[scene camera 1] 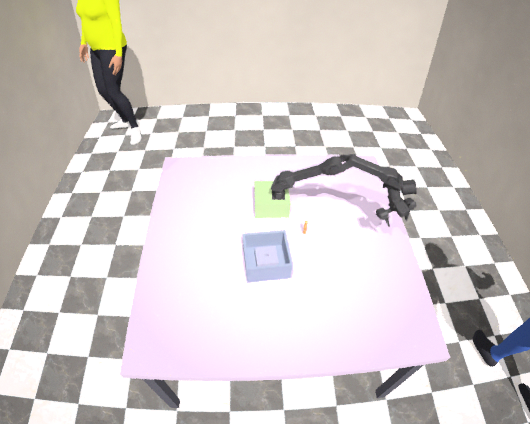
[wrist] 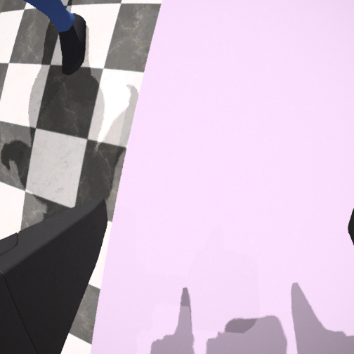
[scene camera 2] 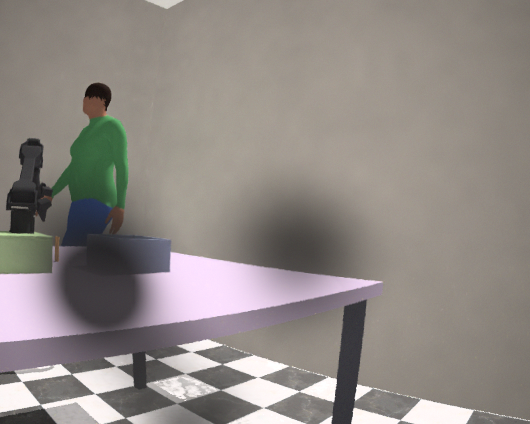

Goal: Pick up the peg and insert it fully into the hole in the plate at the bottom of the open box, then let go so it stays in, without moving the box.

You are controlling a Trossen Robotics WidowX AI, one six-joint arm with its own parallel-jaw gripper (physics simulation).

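Frame: origin at the arm's base, x ahead, y left, z up, level; millimetres.
Seen in the pictures: gripper, fingertip midpoint: (scene camera 1: 397,223) (scene camera 2: 38,218); arm's base at its link origin: (scene camera 1: 278,195) (scene camera 2: 21,232).
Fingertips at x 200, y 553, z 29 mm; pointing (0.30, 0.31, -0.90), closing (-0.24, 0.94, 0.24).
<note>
Offsets run from my fingertips to a thing's middle. Level surfaces: height alone.
A small orange peg @(45 mm back, 427 mm right, 85 mm down) (scene camera 1: 305,227) (scene camera 2: 57,249) stands upright on the table, to the right of and behind the box in scene camera 1. The open blue-grey box @(132 mm ahead, 608 mm right, 76 mm down) (scene camera 1: 268,273) (scene camera 2: 155,256) holds a pale square plate @(132 mm ahead, 608 mm right, 91 mm down) (scene camera 1: 259,261) on its bottom, with a small hole near the plate's middle. My gripper (scene camera 1: 398,220) (wrist: 233,215) is open and empty, above the table near its right edge, well to the right of the peg. In the wrist view its fingers stand wide apart at the two sides; the peg and the box do not show there.
The arm's base stands on a green block (scene camera 1: 265,207) (scene camera 2: 30,255), behind the box. The pink table @(125 mm down) (scene camera 1: 200,325) (scene camera 2: 250,290) has its right edge near the gripper. A person in a yellow top (scene camera 1: 101,27) stands beyond the table. Dark blurs cover part of scene camera 2.
</note>
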